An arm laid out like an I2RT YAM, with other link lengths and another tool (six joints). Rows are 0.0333 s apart.
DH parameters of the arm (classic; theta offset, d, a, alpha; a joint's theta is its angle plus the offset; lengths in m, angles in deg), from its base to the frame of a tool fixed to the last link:
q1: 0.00 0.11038 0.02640 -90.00
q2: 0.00 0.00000 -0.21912 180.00
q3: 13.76 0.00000 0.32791 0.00
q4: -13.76 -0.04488 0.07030 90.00
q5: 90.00 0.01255 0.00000 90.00
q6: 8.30 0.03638 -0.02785 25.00
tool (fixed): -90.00 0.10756 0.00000 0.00
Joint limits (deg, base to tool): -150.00..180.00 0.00..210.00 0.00..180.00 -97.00..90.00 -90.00..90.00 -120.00..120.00
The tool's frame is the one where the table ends.
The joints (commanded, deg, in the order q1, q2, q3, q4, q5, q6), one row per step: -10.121, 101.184, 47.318, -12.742, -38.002, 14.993; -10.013, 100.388, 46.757, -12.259, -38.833, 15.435; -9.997, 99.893, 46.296, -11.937, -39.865, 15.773; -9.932, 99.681, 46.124, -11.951, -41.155, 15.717; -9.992, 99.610, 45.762, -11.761, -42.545, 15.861; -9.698, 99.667, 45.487, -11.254, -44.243, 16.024; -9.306, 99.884, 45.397, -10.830, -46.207, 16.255; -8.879, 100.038, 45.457, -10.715, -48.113, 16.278; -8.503, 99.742, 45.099, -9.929, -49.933, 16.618
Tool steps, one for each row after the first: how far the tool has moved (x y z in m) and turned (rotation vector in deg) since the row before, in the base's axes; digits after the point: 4 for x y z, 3 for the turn. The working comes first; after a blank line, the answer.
Tool pose at each row, in the base's axes (x y z in m, rotation vector in deg; the steps are taken from these numbers as rounded here): 0.4414, 0.0566, -0.0270, -130.291, 41.560, -53.010; 0.4407, 0.0587, -0.0231, -129.241, 41.400, -53.134; 0.4396, 0.0606, -0.0206, -128.200, 41.329, -52.818; 0.4384, 0.0635, -0.0183, -127.162, 40.808, -52.163; 0.4364, 0.0657, -0.0177, -126.053, 40.709, -51.272; 0.4348, 0.0708, -0.0164, -124.635, 39.991, -50.335; 0.4334, 0.0769, -0.0147, -123.043, 39.196, -49.093; 0.4322, 0.0831, -0.0121, -121.564, 38.196, -47.862; 0.4309, 0.0885, -0.0080, -119.848, 37.245, -47.258

-0.0007, 0.0021, 0.0039, 0.809, -0.594, 0.126; -0.0011, 0.0019, 0.0025, 1.007, -0.321, 0.202; -0.0012, 0.0029, 0.0023, 1.129, -0.262, 0.638; -0.0020, 0.0022, 0.0006, 1.324, -0.033, 0.418; -0.0016, 0.0051, 0.0013, 1.561, -0.334, 0.890; -0.0014, 0.0061, 0.0017, 1.835, -0.260, 1.063; -0.0012, 0.0062, 0.0026, 1.716, -0.279, 1.209; -0.0013, 0.0054, 0.0041, 1.652, -0.725, 0.945
